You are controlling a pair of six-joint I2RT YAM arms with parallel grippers.
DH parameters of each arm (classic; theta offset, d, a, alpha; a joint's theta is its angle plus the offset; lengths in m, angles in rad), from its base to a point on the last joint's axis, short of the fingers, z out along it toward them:
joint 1: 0 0.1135 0.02 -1.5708
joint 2: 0 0 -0.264 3.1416
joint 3: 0.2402 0 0.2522 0
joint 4: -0.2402 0 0.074 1.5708
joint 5: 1.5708 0 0 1.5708
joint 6: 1.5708 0.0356 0 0
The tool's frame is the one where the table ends.
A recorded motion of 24 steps. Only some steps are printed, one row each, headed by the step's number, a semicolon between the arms.
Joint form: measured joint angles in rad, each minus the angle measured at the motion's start. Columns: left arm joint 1, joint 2, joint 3, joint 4, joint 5, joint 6; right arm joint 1, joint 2, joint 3, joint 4, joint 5, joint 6.
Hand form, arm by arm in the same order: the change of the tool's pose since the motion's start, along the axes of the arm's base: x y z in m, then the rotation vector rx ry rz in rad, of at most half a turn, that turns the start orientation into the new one. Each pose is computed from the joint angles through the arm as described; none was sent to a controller.
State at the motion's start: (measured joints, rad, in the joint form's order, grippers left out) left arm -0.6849 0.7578 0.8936 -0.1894 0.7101 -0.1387; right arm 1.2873 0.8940 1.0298 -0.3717 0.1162 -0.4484
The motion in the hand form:
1: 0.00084 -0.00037 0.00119 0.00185 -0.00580 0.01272; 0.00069 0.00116 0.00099 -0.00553 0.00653 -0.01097
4: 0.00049 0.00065 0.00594 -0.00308 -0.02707 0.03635; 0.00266 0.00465 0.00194 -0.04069 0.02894 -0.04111
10: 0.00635 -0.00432 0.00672 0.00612 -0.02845 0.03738; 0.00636 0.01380 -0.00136 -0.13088 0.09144 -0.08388
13: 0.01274 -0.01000 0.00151 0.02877 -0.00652 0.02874; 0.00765 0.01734 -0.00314 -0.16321 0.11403 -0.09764
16: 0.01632 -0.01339 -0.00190 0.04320 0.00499 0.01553; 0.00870 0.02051 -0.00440 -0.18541 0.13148 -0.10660
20: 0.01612 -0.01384 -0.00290 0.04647 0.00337 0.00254; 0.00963 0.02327 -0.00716 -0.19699 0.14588 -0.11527
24: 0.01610 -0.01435 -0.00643 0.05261 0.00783 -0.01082; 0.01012 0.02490 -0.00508 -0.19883 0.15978 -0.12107
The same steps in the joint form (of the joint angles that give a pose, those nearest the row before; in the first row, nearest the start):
1: -0.0008 0.0042 0.0061 -0.0023 -0.0138 0.0057; 0.0000 0.0084 0.0103 -0.0099 0.0095 0.0072
4: -0.0015 0.0038 0.0210 -0.0050 -0.0385 0.0168; 0.0000 0.0355 0.0420 -0.0572 0.0355 0.0267
10: -0.0027 0.0363 0.0355 0.0019 -0.0412 0.0267; 0.0000 0.0981 0.0988 -0.1633 0.0637 0.0755
13: -0.0034 0.0683 0.0355 -0.0004 -0.0339 0.0313; 0.0000 0.1213 0.1175 -0.1992 0.0710 0.0935
16: -0.0034 0.0877 0.0355 -0.0030 -0.0213 0.0374; 0.0000 0.1404 0.1320 -0.2232 0.0744 0.1076
20: -0.0042 0.0889 0.0336 -0.0049 -0.0096 0.0435; 0.0000 0.1526 0.1327 -0.2293 0.0778 0.1213
24: -0.0046 0.0885 0.0229 -0.0050 0.0031 0.0477; 0.0000 0.1640 0.1499 -0.2430 0.0782 0.1358

